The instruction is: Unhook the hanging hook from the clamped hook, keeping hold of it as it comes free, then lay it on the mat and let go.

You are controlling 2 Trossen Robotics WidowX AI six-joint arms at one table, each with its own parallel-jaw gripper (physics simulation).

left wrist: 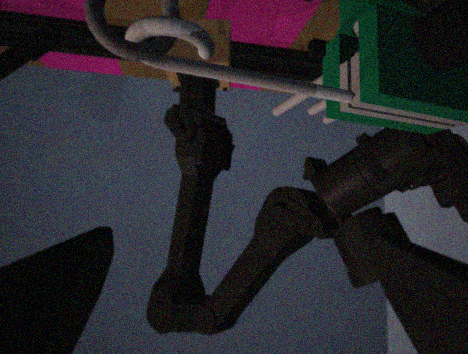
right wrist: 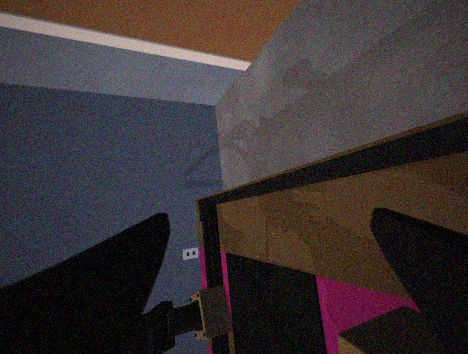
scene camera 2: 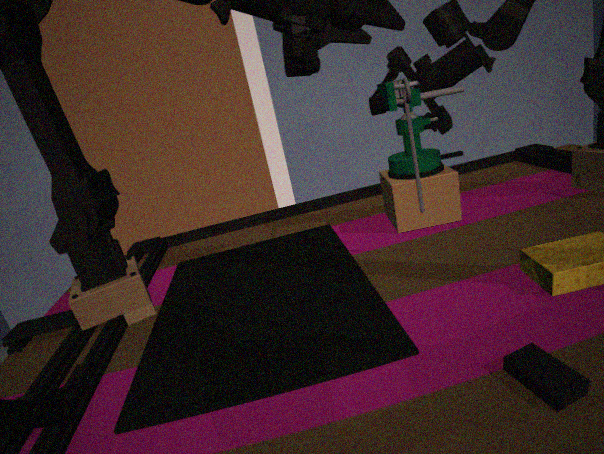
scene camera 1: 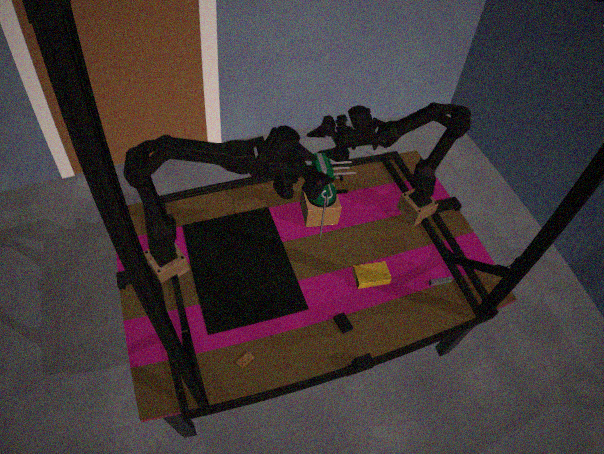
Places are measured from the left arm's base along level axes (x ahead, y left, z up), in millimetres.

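Pixels of known places: left gripper, fingertip midpoint: (left wrist: pixel 245 242) (scene camera 2: pixel 386 34) (scene camera 1: pixel 324 169); right gripper, fingertip midpoint: (right wrist: pixel 268 220) (scene camera 2: pixel 385 115) (scene camera 1: pixel 312 144); left arm's base, link origin: (right wrist: pixel 197 315) (scene camera 2: pixel 104 276) (scene camera 1: pixel 164 255); right arm's base, link origin: (left wrist: pixel 198 77) (scene camera 1: pixel 420 198).
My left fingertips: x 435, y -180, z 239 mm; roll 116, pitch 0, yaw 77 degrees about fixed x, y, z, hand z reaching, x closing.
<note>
Ahead of a thing's pixels: the offset from my left fingertips to its top centre. Level surfaces: height alone.
A green vise @[dy +60, dx +96, dz -62 mm] (scene camera 1: pixel 321 163) (scene camera 2: pixel 410 132) (left wrist: pixel 366 63) stands on a wooden block @[dy +67, dx +84, dz -220 mm] (scene camera 1: pixel 333 214) (scene camera 2: pixel 437 198) at the back middle of the table. It clamps a grey hook (scene camera 2: pixel 442 93) (left wrist: pixel 239 75) that sticks out sideways. The hanging hook @[dy -47, dx -21, dz -60 mm] (scene camera 1: pixel 323 217) (scene camera 2: pixel 415 180) (left wrist: pixel 173 28) hangs from it, its shaft down in front of the block. My left gripper (scene camera 1: pixel 314 178) is open and empty close beside the vise, with the linked hooks just ahead in its wrist view. My right gripper (scene camera 1: pixel 320 131) (right wrist: pixel 268 220) is open and empty behind the vise. The black mat @[dz -300 mm] (scene camera 1: pixel 242 270) (scene camera 2: pixel 264 315) (right wrist: pixel 275 309) lies to the left.
A yellow block @[dy -223, dx +45, dz -276 mm] (scene camera 1: pixel 372 274) lies right of the mat, a small black block @[dy -284, dx -133, dz -291 mm] (scene camera 1: pixel 342 322) (scene camera 2: pixel 518 365) near the front, and a small tan tag @[dy -204, dx -418, dz -296 mm] (scene camera 1: pixel 244 359) front left. Black frame rails (scene camera 1: pixel 449 257) run along the table's edges. Both arm bases sit on wooden mounts.
</note>
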